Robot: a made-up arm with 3 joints.
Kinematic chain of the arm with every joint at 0, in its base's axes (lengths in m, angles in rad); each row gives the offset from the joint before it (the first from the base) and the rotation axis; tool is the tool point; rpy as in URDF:
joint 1: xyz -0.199 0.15 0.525 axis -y
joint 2: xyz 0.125 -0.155 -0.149 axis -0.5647 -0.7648 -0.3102
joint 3: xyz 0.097 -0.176 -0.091 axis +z
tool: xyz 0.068 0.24 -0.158 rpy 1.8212 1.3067 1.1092
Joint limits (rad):
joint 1: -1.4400..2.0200
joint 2: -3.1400..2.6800
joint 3: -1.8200..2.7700
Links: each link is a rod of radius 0.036 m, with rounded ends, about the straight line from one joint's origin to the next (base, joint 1, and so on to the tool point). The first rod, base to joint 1, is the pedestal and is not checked.
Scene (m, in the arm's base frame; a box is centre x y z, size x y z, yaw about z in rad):
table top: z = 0
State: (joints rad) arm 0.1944 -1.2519 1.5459
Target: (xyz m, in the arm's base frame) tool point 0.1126 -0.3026 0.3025
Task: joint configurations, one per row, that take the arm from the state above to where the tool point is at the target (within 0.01 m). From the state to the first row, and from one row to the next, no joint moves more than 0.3 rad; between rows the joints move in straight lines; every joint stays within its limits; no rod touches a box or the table.
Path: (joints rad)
1: 0.3380 -0.9573 1.6883
2: 0.4817 -0.6626 1.8307
3: 0.6253 -0.3680 1.9731
4: 0.7690 -0.0734 2.1155
5: 0.9126 0.2213 2.2579

